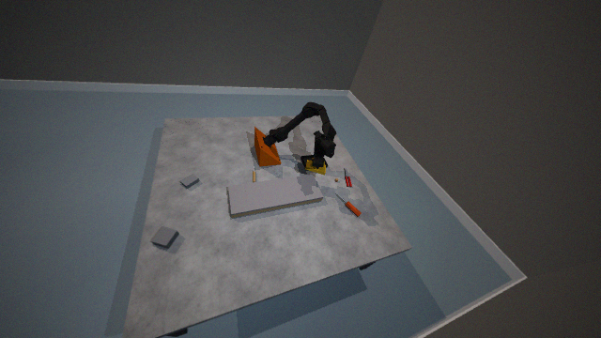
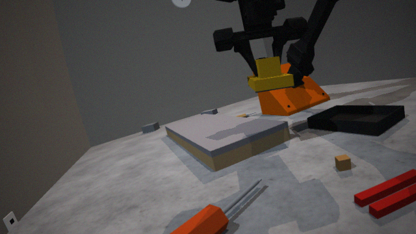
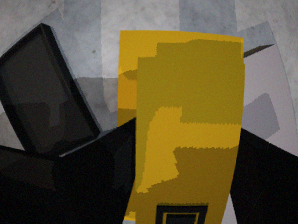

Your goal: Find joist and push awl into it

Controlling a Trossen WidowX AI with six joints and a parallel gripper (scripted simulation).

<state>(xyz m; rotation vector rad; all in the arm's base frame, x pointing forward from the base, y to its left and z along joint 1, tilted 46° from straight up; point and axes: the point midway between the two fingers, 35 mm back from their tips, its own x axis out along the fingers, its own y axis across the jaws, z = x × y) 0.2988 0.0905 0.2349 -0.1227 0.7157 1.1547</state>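
Right now the yellow stud finder is 20 mm to the right of my gripper tip, 20 mm above it and 10 mm behind it. The rest, counted from my gripper tip: black tray (150 mm behind, 130 mm below, 80 mm to the left); then indicator light (40 mm above, 30 mm to the right, 20 mm behind); then small tan cube (170 mm to the left, 140 mm below, 40 mm ahead).
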